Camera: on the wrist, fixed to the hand. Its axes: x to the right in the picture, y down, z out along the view.
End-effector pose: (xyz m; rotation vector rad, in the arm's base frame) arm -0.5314 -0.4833 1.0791 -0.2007 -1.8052 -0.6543
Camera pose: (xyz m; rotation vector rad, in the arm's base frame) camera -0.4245 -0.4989 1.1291 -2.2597 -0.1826 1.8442
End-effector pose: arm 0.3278 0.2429 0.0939 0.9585 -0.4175 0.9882
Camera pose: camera 0.2790 0.3489 0.0703 0.0788 1.3463 -1.5629
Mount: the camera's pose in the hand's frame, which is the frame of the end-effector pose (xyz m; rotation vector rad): 0.0130 0.0516 -0.1065 0.2243 -0.6879 3.0553
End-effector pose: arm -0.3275 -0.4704 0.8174 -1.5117 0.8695 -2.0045
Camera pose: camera -0.4334 -0.4934 0.7682 0.3518 0.9211 0.7047
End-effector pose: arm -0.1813 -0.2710 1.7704 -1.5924 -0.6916 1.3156
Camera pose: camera -0.0830 -0.3129 1.7180 0.2953 -1.3500 -1.4605
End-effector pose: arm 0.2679 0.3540 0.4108 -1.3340 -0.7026 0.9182
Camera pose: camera 0.3580 0.3124 0.3450 0.4175 -1.1482 -1.9290
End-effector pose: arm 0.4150 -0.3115 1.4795 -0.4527 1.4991 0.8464
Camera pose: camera 0.3038 -0.3533 1.4721 -2.1299 -0.2274 -1.7019
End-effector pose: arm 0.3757 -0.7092 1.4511 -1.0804 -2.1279 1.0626
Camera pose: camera 0.4676 -0.6356 1.4688 1.5803 -0.8574 -0.9531
